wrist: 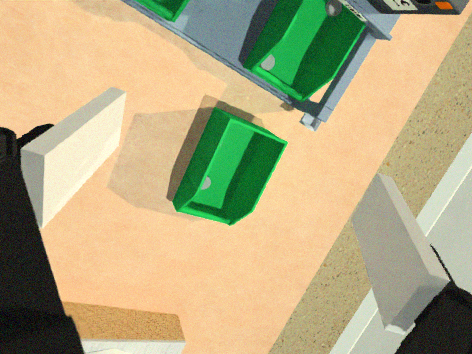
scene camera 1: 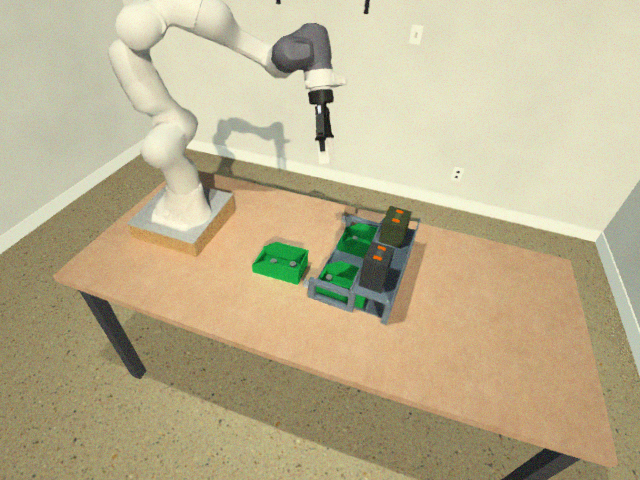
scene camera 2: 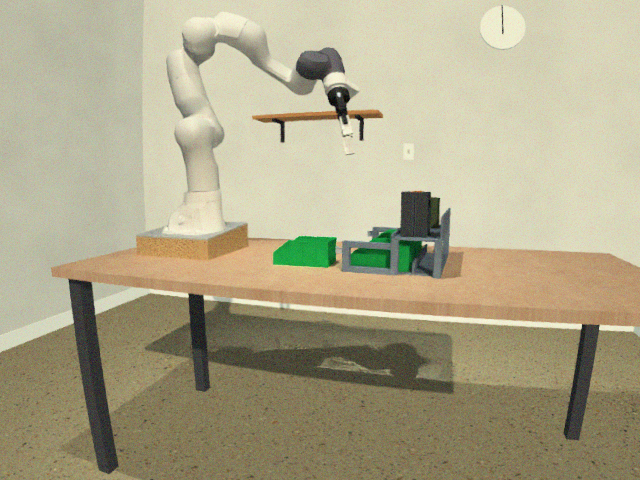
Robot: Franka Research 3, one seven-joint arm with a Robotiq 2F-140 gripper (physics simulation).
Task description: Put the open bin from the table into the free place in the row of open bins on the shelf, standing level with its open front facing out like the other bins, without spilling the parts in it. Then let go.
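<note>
The loose green open bin (scene camera 1: 280, 263) (scene camera 2: 305, 251) (wrist: 230, 165) stands upright on the table before the grey shelf (scene camera 1: 372, 294) (scene camera 2: 394, 255) (wrist: 215, 35). Its low open front faces the arm's base, and grey round parts lie in it. Two green bins stand in the shelf's lower row: the near one (scene camera 1: 338, 273) (scene camera 2: 370, 258) (wrist: 305, 50) and the far one (scene camera 1: 357, 240) (wrist: 160, 6), with a bare place between them. The loose bin is turned slightly relative to them. My gripper (scene camera 1: 324, 155) (scene camera 2: 347, 147) (wrist: 245, 158) is wide open and empty, high above the table; in the wrist view the loose bin shows between its fingers.
A black box (scene camera 1: 376, 267) (scene camera 2: 415, 214) and an olive box (scene camera 1: 395, 227) (scene camera 2: 435, 211) stand on the shelf's upper deck, behind the bin row. The arm's base block (scene camera 1: 160, 240) (scene camera 2: 173, 246) (wrist: 120, 320) is at the table's left end. A wooden wall shelf (scene camera 2: 315, 116) hangs behind.
</note>
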